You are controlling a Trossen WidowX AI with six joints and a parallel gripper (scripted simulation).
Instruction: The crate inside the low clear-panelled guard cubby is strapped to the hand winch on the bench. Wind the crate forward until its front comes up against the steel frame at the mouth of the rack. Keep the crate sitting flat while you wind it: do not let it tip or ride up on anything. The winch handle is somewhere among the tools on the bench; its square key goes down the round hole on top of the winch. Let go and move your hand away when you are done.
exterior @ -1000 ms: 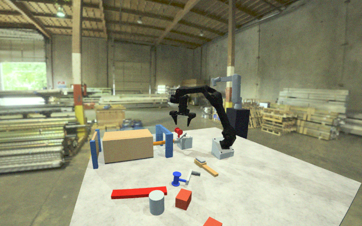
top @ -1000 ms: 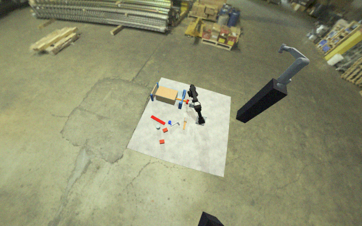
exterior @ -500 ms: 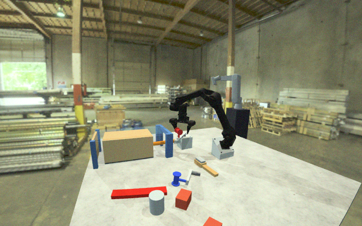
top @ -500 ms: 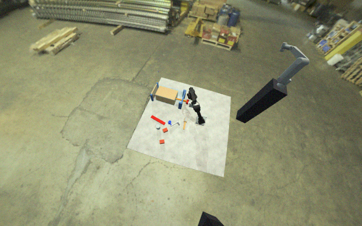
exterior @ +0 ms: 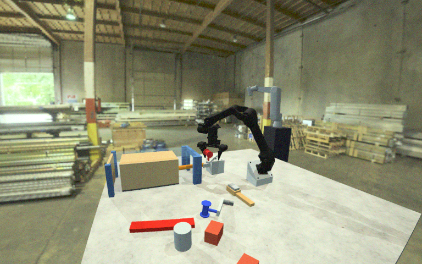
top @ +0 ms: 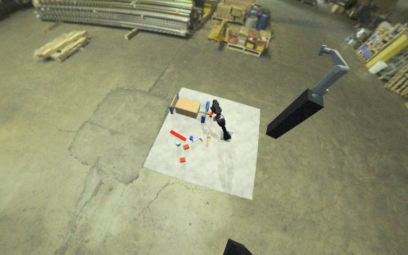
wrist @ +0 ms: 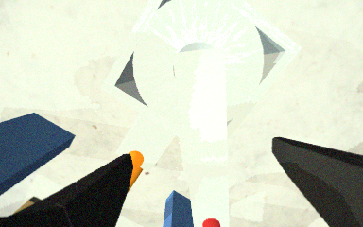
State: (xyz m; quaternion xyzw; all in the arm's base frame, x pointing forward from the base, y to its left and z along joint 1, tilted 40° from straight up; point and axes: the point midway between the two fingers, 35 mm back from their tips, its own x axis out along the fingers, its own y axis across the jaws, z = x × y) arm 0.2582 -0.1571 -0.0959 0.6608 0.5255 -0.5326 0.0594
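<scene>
Now: the red-knobbed winch handle 1 cm ahead of my gripper tip, 1 cm to the left of it and 1 cm above it. The rest, counted from my gripper tip: blue frame: 12 cm ahead, 1 cm to the right; red knob: 4 cm ahead, 4 cm to the left, 4 cm above; grey winch: 5 cm behind, 5 cm to the right, 7 cm below.
</scene>
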